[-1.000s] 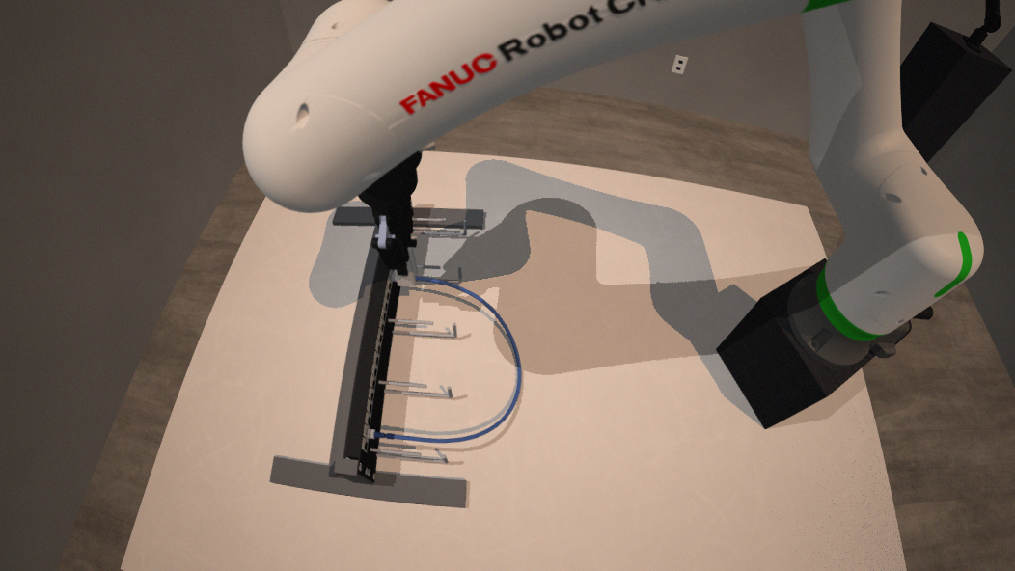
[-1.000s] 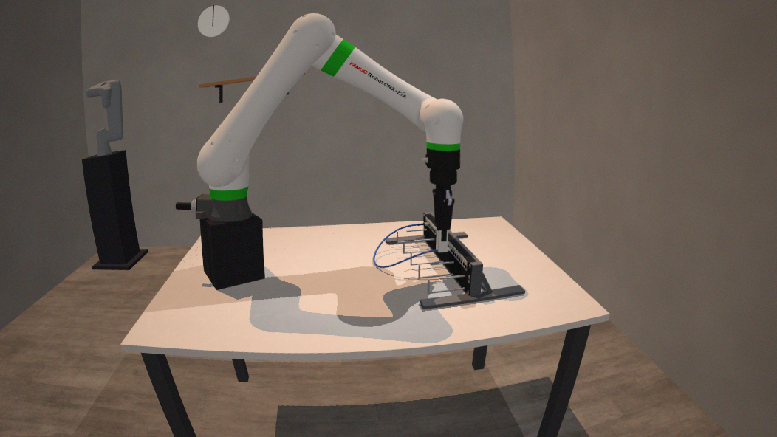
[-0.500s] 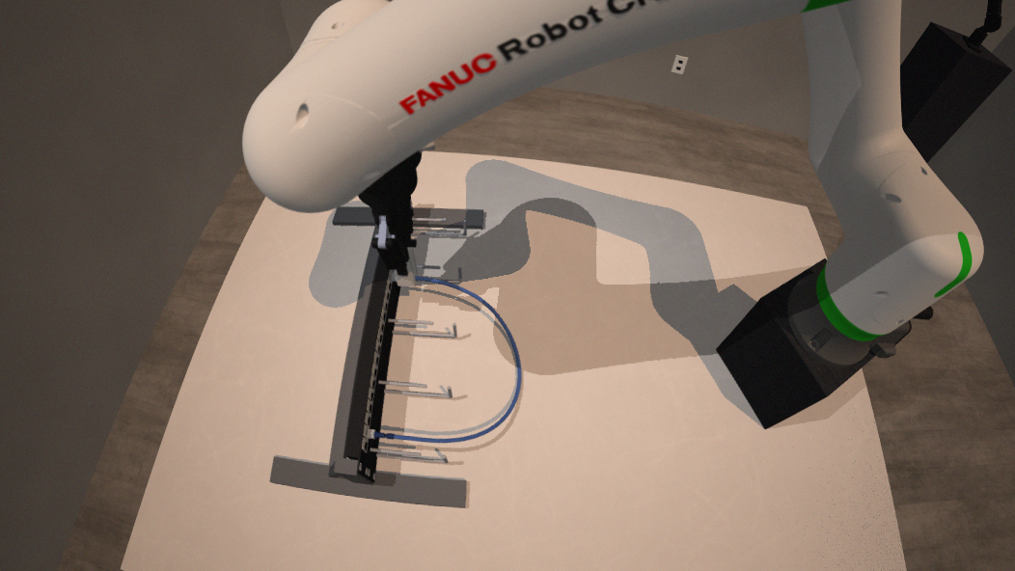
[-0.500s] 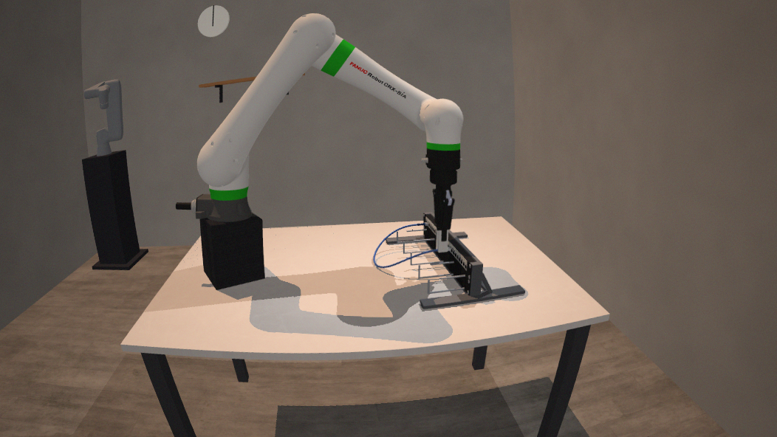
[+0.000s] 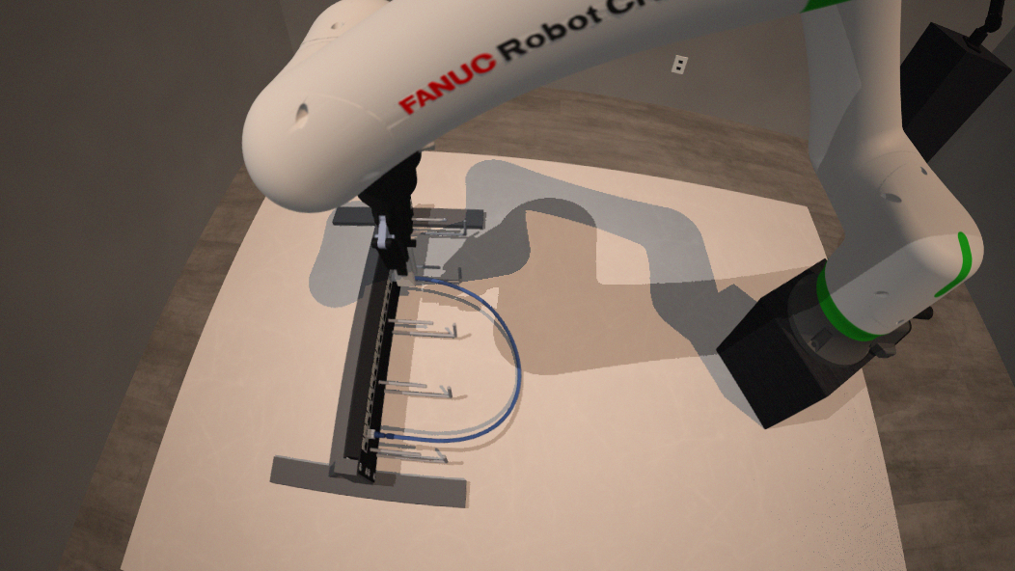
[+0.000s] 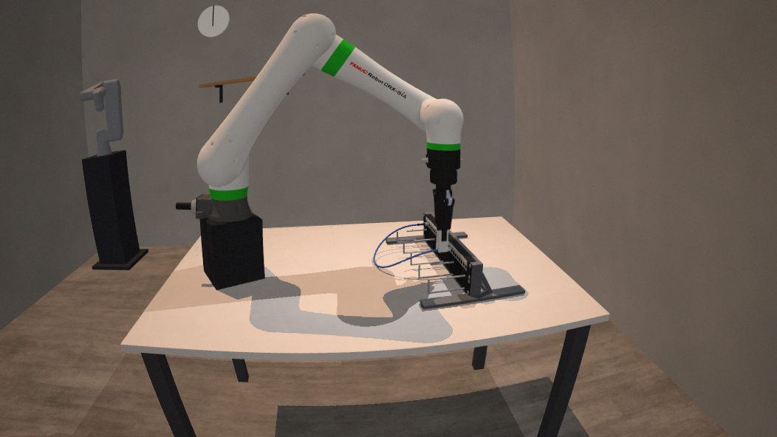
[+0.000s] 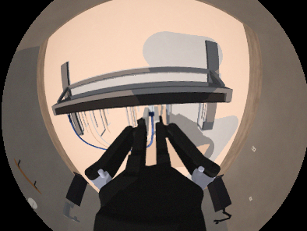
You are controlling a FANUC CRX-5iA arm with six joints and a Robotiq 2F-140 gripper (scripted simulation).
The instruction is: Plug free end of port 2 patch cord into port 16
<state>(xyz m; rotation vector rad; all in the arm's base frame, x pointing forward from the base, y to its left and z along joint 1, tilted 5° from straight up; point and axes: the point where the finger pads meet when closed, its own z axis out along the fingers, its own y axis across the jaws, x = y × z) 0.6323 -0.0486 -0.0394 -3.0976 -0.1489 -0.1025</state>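
Now: the plug 3 cm below my hand and 1 cm ahead of it.
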